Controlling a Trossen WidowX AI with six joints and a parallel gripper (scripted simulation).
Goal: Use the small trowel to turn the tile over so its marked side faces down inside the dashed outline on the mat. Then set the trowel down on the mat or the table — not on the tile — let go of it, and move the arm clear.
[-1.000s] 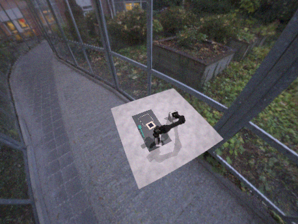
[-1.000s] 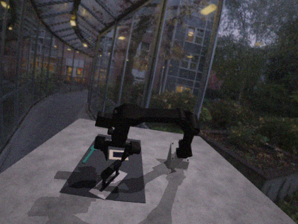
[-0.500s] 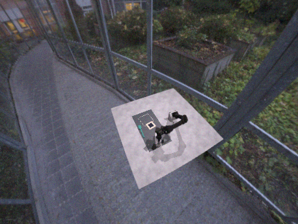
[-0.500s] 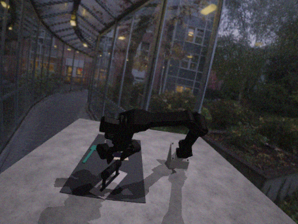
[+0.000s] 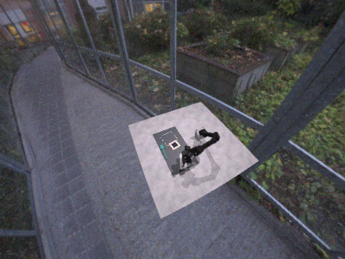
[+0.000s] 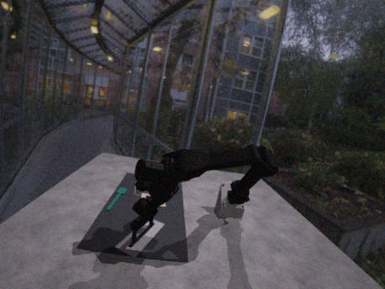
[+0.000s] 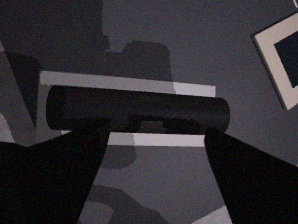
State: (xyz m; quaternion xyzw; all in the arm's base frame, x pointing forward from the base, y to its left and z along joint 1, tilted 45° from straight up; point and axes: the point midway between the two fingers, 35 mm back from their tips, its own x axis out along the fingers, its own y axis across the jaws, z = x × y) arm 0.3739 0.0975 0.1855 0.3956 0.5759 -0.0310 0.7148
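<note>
Now: the dark mat 220 mm to the right of my gripper tip, 110 mm below it and 10 mm ahead of it. The rest, counted from my gripper tip: cream tile 240 mm to the right, 90 mm below, 10 mm behind; green trowel 250 mm to the right, 150 mm ahead, 90 mm below.
</note>
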